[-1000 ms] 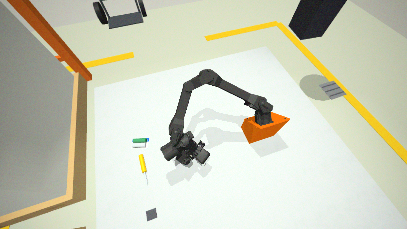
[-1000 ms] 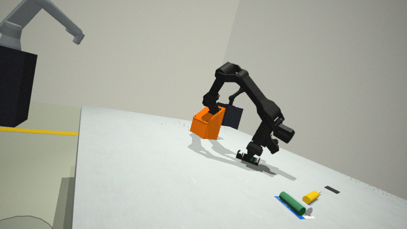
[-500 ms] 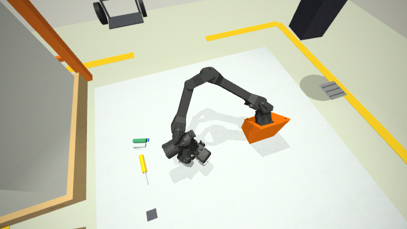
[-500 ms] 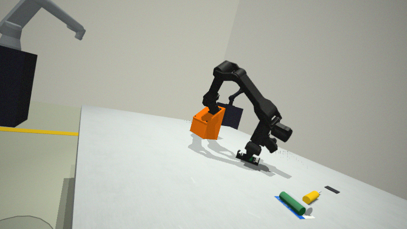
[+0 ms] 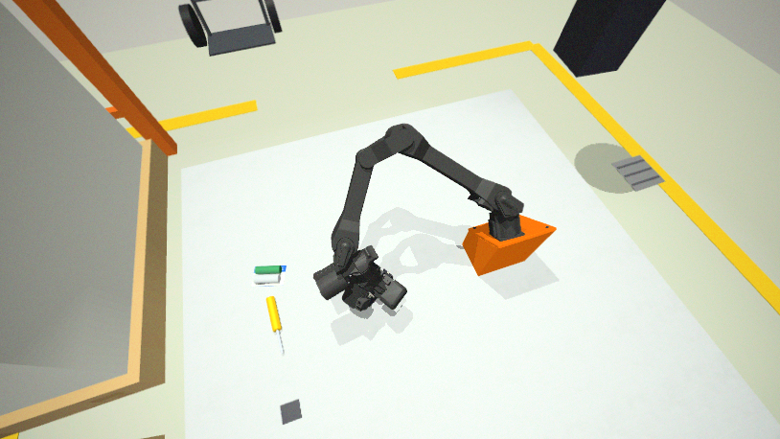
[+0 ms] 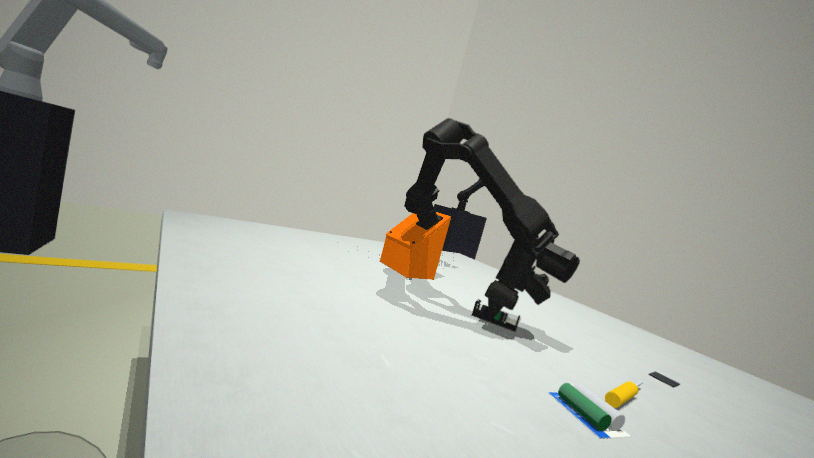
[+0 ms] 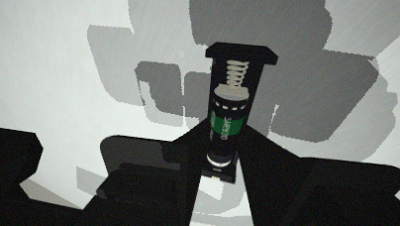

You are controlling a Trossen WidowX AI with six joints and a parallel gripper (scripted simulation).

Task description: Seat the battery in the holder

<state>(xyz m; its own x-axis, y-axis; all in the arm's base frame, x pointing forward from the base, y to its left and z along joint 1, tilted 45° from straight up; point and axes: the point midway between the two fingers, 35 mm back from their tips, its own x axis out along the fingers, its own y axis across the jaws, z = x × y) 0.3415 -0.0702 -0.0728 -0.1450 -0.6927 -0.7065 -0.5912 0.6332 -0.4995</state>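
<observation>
The battery is 1 cm above my gripper tip. Also, from my gripper tip: yellow-handled screwdriver: 29 cm ahead, 4 cm to the left.
</observation>
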